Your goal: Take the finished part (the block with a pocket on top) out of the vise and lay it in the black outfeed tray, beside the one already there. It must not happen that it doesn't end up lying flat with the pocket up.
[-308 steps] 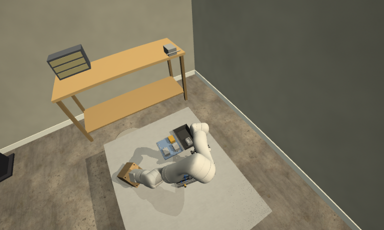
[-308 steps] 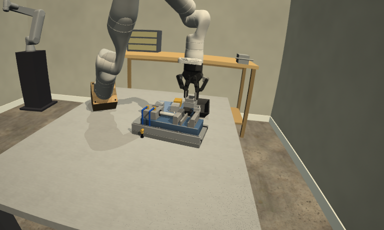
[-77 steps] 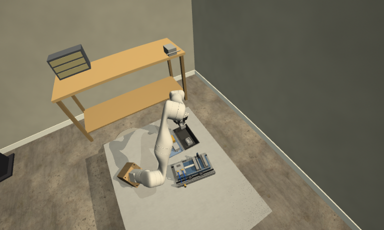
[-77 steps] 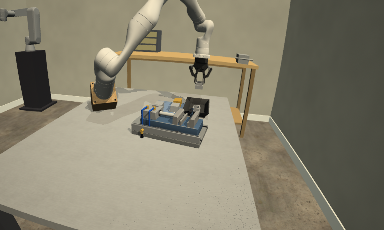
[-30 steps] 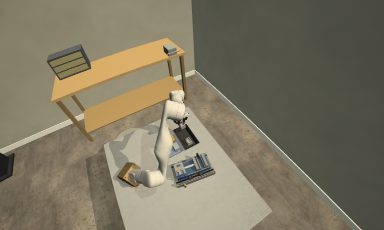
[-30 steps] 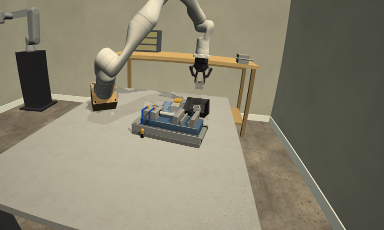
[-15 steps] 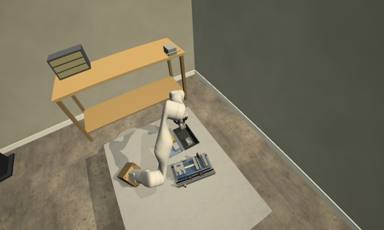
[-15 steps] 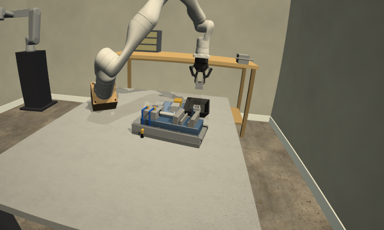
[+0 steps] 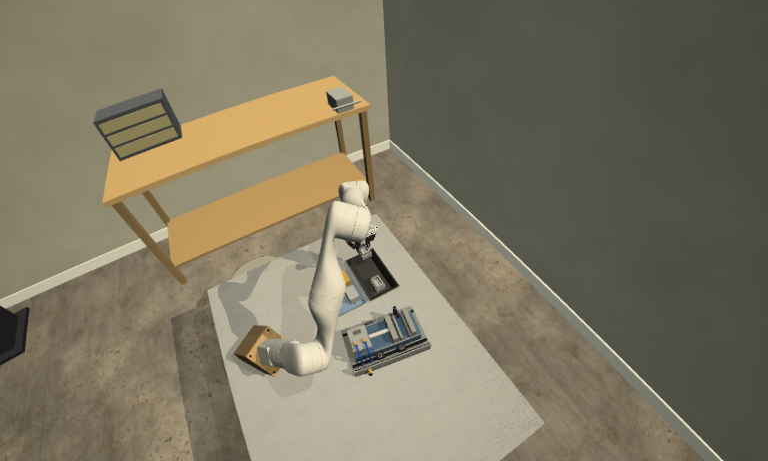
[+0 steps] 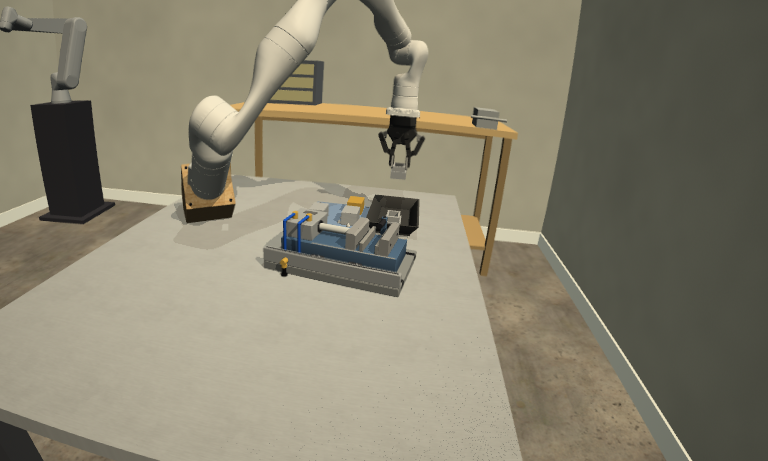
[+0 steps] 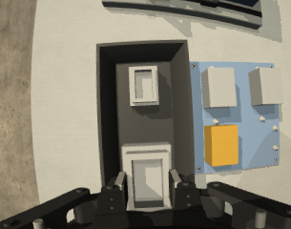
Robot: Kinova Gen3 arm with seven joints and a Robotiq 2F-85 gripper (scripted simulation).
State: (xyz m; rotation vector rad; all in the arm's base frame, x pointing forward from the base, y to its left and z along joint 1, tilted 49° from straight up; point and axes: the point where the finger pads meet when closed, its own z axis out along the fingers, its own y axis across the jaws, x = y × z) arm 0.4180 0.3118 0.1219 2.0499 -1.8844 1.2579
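Right now the orange block is 140 mm below my hand and 120 mm behind it. From my hand the other things lie so: blue plate 170 mm behind, 160 mm below, 30 mm to the right.
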